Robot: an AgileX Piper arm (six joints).
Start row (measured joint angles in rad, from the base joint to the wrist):
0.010 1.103 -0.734 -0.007 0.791 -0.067
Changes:
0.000 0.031 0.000 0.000 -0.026 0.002
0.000 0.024 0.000 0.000 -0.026 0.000
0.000 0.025 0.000 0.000 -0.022 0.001
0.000 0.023 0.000 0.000 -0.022 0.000
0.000 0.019 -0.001 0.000 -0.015 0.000
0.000 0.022 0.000 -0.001 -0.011 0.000
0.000 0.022 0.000 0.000 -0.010 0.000
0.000 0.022 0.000 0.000 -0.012 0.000
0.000 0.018 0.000 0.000 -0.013 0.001
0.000 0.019 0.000 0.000 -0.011 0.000
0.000 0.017 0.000 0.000 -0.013 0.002
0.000 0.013 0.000 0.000 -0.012 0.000
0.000 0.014 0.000 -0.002 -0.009 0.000
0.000 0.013 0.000 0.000 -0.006 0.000
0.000 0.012 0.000 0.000 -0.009 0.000
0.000 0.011 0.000 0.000 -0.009 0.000
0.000 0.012 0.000 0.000 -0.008 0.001
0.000 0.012 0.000 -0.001 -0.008 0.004
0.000 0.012 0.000 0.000 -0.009 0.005
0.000 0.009 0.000 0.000 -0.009 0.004
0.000 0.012 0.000 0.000 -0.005 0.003
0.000 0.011 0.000 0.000 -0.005 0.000
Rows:
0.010 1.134 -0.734 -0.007 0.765 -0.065
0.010 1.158 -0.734 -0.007 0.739 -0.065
0.010 1.183 -0.734 -0.007 0.717 -0.064
0.010 1.206 -0.734 -0.007 0.695 -0.064
0.010 1.225 -0.735 -0.007 0.680 -0.064
0.010 1.247 -0.735 -0.008 0.669 -0.064
0.010 1.269 -0.735 -0.008 0.659 -0.064
0.010 1.291 -0.735 -0.008 0.647 -0.064
0.010 1.309 -0.735 -0.008 0.634 -0.063
0.010 1.328 -0.735 -0.008 0.623 -0.063
0.010 1.345 -0.735 -0.008 0.610 -0.061
0.010 1.358 -0.735 -0.008 0.598 -0.061
0.010 1.372 -0.735 -0.010 0.589 -0.061
0.010 1.385 -0.735 -0.010 0.583 -0.061
0.010 1.397 -0.735 -0.010 0.574 -0.061
0.010 1.408 -0.735 -0.010 0.565 -0.061
0.010 1.420 -0.735 -0.010 0.557 -0.060
0.010 1.432 -0.735 -0.011 0.549 -0.056
0.010 1.444 -0.735 -0.011 0.540 -0.051
0.010 1.453 -0.735 -0.011 0.531 -0.047
0.010 1.465 -0.735 -0.011 0.526 -0.044
0.010 1.476 -0.735 -0.011 0.521 -0.044

